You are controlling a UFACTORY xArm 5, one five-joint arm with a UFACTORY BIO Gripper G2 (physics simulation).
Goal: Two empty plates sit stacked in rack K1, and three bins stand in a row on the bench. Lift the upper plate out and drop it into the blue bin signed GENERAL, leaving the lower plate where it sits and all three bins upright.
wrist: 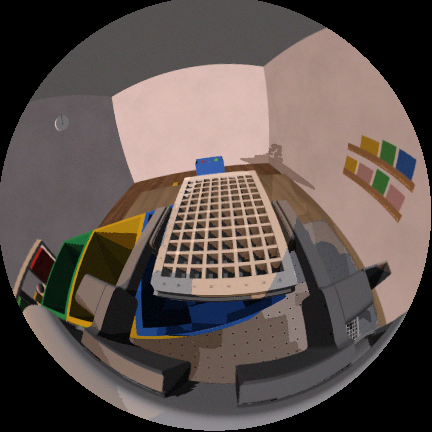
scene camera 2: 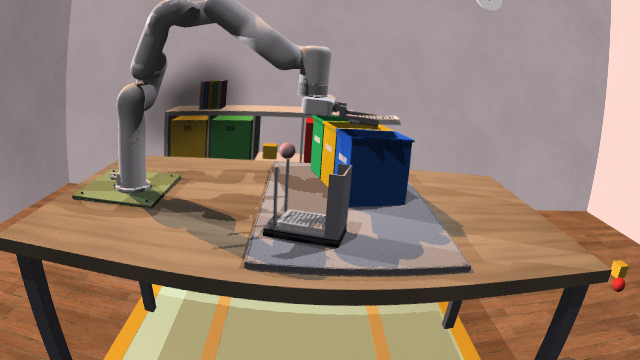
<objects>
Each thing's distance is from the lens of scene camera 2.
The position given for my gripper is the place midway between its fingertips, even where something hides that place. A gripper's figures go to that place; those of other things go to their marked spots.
my gripper (scene camera 2: 377,120): 1.09 m
blue bin (scene camera 2: 380,160): 1.09 m
yellow bin (scene camera 2: 330,135): 1.23 m
green bin (scene camera 2: 318,127): 1.35 m
The marked spots on the blue bin and the yellow bin are 0.20 m apart.
</objects>
